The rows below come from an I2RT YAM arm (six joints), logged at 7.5 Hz.
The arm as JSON. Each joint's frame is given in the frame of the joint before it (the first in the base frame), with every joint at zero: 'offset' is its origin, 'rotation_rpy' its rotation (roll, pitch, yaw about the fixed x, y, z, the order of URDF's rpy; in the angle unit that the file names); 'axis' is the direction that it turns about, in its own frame. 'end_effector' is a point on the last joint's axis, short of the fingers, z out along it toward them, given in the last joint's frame.
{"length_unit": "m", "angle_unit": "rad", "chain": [
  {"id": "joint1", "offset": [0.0, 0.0, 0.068], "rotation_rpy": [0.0, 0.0, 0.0], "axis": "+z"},
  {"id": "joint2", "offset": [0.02, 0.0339, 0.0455], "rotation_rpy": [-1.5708, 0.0, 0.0], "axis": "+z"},
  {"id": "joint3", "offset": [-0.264, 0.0, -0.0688], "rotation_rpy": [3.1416, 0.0, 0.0], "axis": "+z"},
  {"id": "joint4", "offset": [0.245, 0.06, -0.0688], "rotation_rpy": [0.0, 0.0, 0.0], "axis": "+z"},
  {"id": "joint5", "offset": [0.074, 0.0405, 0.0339], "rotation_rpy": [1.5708, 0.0, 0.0], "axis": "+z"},
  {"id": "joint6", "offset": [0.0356, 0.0, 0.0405], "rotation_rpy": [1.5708, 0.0, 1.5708], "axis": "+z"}
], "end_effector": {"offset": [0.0, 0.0, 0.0], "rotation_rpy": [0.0, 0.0, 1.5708]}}
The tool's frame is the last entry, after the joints.
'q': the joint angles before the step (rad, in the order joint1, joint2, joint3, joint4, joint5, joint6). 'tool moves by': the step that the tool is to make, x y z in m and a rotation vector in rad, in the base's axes. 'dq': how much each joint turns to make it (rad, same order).
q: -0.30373 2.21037 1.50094 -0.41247 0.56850 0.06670
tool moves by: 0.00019 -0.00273 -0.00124 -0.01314 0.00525 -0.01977
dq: -0.00439 0.00853 0.00874 -0.00634 0.01936 0.00930
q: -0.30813 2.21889 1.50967 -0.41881 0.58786 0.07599
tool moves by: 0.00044 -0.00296 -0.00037 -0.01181 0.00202 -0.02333
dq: -0.00475 0.00821 0.01214 -0.01025 0.01864 0.01423
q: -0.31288 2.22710 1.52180 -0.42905 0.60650 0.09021
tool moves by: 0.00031 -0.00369 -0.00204 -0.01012 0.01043 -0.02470
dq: -0.00632 0.01386 0.01601 -0.01697 0.01934 0.01393
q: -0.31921 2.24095 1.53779 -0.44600 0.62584 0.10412
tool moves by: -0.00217 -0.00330 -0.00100 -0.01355 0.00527 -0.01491
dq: -0.00742 0.00016 -0.00530 0.00410 0.01631 0.00112
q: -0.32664 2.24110 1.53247 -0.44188 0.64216 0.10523
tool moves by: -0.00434 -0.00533 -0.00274 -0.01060 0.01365 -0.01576
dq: -0.01346 0.00028 -0.01175 0.00546 0.01417 -0.00472
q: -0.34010 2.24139 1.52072 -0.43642 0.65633 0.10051
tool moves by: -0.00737 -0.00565 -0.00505 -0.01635 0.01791 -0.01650
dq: -0.01629 -0.00407 -0.03074 0.02202 0.01977 -0.01068
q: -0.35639 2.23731 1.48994 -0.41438 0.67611 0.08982
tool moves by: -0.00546 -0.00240 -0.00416 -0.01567 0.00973 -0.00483
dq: -0.00849 -0.00574 -0.03137 0.03069 0.01512 -0.01367
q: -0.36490 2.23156 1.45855 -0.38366 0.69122 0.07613
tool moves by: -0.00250 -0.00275 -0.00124 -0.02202 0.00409 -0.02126
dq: -0.00627 0.00037 -0.00762 0.00796 0.02619 0.00639
